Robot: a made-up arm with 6 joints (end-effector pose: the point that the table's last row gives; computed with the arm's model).
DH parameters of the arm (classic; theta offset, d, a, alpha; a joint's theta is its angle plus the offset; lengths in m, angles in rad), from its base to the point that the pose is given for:
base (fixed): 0.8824 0 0.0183 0
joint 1: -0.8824 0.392 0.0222 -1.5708
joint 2: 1.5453 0 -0.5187 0
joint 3: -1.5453 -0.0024 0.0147 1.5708
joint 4: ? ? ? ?
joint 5: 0 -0.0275 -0.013 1.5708
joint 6: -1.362 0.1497 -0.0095 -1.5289
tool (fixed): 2.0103 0.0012 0 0
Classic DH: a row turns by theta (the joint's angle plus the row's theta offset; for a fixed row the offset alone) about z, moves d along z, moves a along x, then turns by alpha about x.
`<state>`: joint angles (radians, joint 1 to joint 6).
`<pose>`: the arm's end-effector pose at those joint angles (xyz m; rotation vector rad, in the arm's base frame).
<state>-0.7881 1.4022 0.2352 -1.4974 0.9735 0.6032</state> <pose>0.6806 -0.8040 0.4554 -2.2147 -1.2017 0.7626</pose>
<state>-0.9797 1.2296 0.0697 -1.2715 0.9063 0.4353</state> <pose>0.5007 -0.8882 0.6968 -2.4667 -1.1857 0.5538</pose>
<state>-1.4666 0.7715 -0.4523 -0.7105 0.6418 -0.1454</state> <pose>0.0152 -0.5855 1.2780 2.4998 0.8423 -0.8730</pose>
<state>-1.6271 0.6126 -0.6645 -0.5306 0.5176 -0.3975</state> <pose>-0.0511 -0.3130 1.3828 2.1874 0.4608 -1.2019</pose>
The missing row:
joint 4: 0 0.422 -0.0141 -1.5708
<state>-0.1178 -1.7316 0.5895 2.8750 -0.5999 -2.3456</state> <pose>-0.9113 0.1262 0.6334 -0.3712 1.0163 0.8228</pose>
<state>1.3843 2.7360 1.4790 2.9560 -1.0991 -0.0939</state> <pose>-0.0241 -0.2459 -0.1593 2.2030 1.3819 -0.5382</pose>
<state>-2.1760 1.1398 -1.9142 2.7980 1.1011 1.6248</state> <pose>0.0195 -0.0827 0.9302 -0.0900 -1.7564 -1.4005</pose>
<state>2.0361 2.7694 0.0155 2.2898 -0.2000 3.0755</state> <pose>-0.1254 0.3326 -0.6446 -1.8844 1.1570 -1.9455</pose>
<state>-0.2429 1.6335 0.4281 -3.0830 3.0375 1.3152</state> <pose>0.7822 -0.1541 0.2522 1.6449 -0.1409 -0.3763</pose>
